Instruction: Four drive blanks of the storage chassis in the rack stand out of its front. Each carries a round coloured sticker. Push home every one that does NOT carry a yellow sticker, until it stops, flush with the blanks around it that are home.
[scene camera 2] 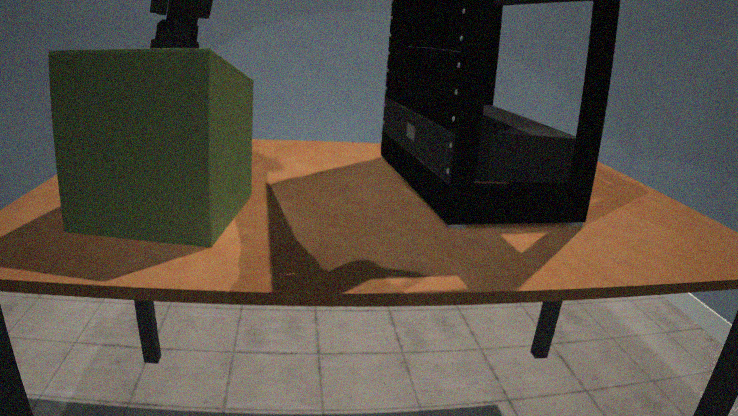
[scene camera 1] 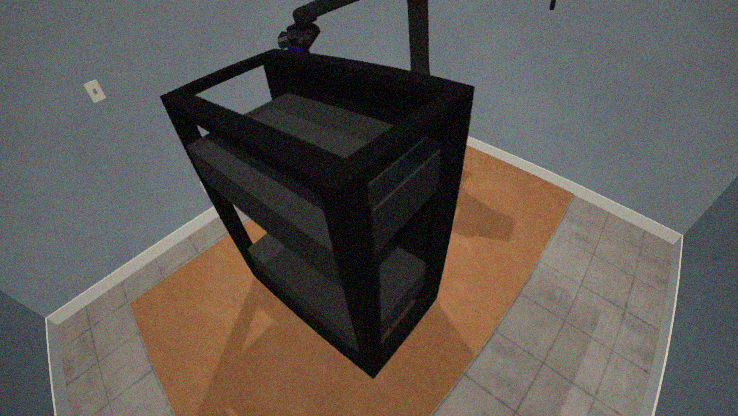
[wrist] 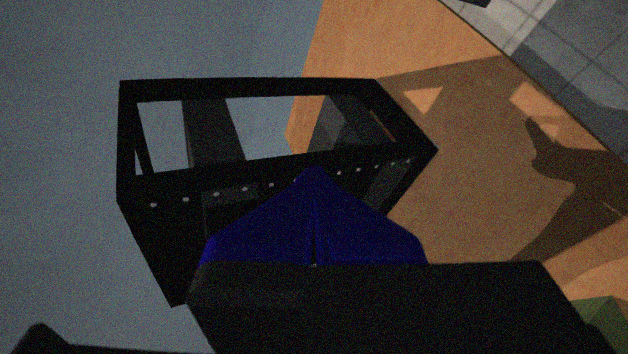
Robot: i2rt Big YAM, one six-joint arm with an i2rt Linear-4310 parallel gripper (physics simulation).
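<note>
The black rack stands upright on the table and holds several dark units. Its front shows at a steep slant in the scene camera 2 view and the wrist view. One grey front panel low in the rack has a small pale square. Which unit is the storage chassis, the drive blanks and their round stickers cannot be made out. My gripper is shut and empty, with its blue fingers together. It is above and in front of the rack; in the wrist view it covers part of the rack's front.
A large green box stands on the wooden table, facing the rack's front. Part of the arm rises behind the rack. Dark shadows lie between box and rack. Blue-grey walls stand behind.
</note>
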